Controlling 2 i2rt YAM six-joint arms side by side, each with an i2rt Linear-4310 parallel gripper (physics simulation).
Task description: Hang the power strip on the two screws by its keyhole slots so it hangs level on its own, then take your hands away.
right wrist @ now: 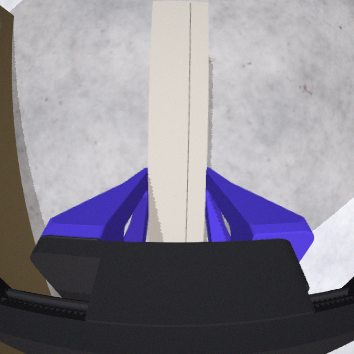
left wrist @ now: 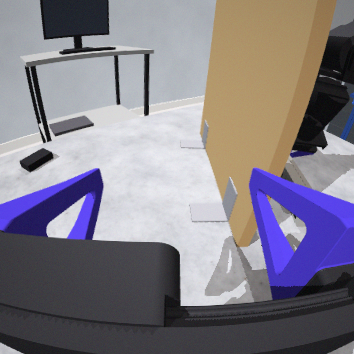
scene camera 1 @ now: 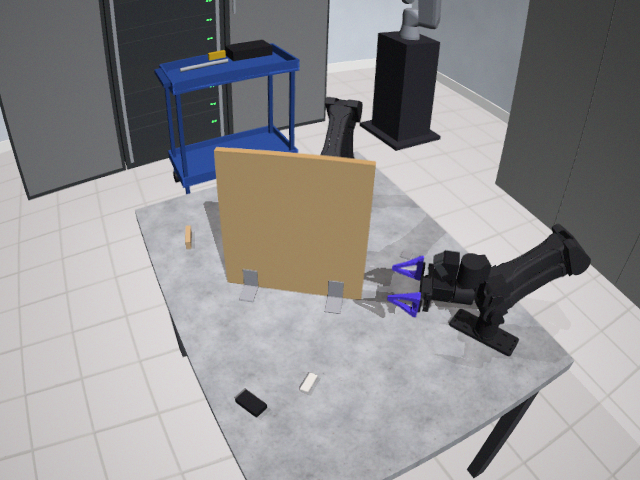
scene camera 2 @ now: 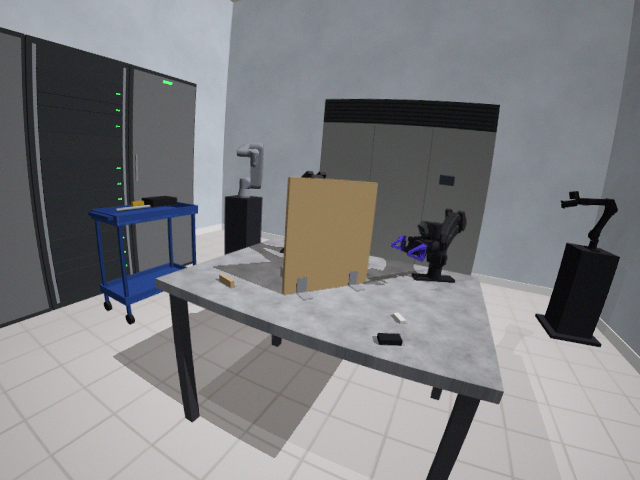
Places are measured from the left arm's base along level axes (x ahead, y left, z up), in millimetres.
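Where they show: left gripper, between the fingertips: (left wrist: 175, 176) (scene camera 1: 389, 282) (scene camera 2: 399, 249); right gripper, between the fingertips: (right wrist: 176, 175); left arm's base, origin of its link: (scene camera 1: 484, 333) (scene camera 2: 433, 278).
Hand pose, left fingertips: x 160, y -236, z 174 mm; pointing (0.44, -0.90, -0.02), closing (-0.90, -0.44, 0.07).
Each offset is from my left fingertips to the top centre of the thing.
The off-white power strip @(107 mm back, 331 mm right, 129 mm down) (right wrist: 170, 100) lies lengthwise between the fingers of my right gripper (right wrist: 176, 175) in the right wrist view, low over the grey table, beside the upright wooden board @(24 mm ahead, 273 mm right, 246 mm up) (scene camera 1: 294, 222) (scene camera 2: 330, 232) (left wrist: 260, 75) (right wrist: 6, 150). Both fingertips touch the strip's long sides, and the gripper is shut on it. The board hides the strip and this gripper in the scene views. My left gripper (scene camera 1: 391, 283) (scene camera 2: 401, 248) (left wrist: 175, 176) is open and empty, beside the board's near side edge. The two screws and the keyhole slots cannot be made out.
Metal brackets (scene camera 1: 250, 277) (scene camera 1: 335, 289) (left wrist: 231, 199) stand at the board's foot. A black block @(383 mm ahead, 99 mm right, 158 mm down) (scene camera 1: 251, 402) (scene camera 2: 389, 338) (left wrist: 36, 159), a white block @(250 mm ahead, 37 mm right, 163 mm down) (scene camera 1: 308, 382) (scene camera 2: 398, 317) and a small wooden block @(76 mm ahead, 659 mm right, 146 mm down) (scene camera 1: 188, 237) (scene camera 2: 226, 280) lie on the table. A blue cart stands beyond.
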